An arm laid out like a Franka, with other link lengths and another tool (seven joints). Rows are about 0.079 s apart.
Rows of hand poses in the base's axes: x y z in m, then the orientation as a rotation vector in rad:
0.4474 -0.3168 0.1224 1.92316 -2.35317 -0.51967
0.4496 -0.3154 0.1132 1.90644 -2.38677 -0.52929
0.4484 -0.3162 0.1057 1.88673 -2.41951 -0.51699
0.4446 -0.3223 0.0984 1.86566 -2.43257 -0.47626
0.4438 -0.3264 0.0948 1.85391 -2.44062 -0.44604
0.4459 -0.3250 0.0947 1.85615 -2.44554 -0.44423
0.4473 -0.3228 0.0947 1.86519 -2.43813 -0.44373
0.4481 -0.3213 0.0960 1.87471 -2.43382 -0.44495
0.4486 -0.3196 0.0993 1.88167 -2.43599 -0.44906
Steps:
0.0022 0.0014 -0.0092 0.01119 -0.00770 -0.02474
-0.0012 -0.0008 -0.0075 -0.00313 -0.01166 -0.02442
-0.0038 -0.0061 -0.0073 -0.02744 -0.00683 -0.01378
-0.0008 -0.0041 -0.0036 -0.01934 -0.00663 -0.00790
0.0021 0.0014 -0.0001 0.00158 -0.00483 -0.00144
0.0014 0.0022 0.0000 0.00026 -0.00056 0.00753
0.0008 0.0015 0.0013 0.00264 -0.00231 0.00612
0.0005 0.0017 0.0033 0.00583 -0.00411 0.00170

